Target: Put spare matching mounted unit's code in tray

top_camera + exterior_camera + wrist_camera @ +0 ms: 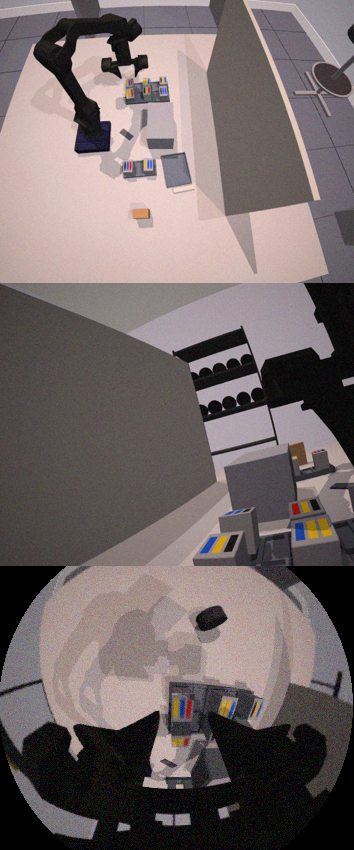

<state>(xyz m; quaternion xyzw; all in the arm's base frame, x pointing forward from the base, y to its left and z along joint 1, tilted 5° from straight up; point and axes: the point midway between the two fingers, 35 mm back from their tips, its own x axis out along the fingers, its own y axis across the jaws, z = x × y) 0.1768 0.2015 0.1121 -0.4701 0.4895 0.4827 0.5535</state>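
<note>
Now: gripper tip 40 mm above the grey spare. From my gripper tip the other things lie so: grey tray (430 mm to the right, 120 mm ahead, 80 mm below); then rack (400 mm to the right, 70 mm below, 20 mm behind); then grey panel (330 mm ahead, 300 mm to the right, 140 mm above).
</note>
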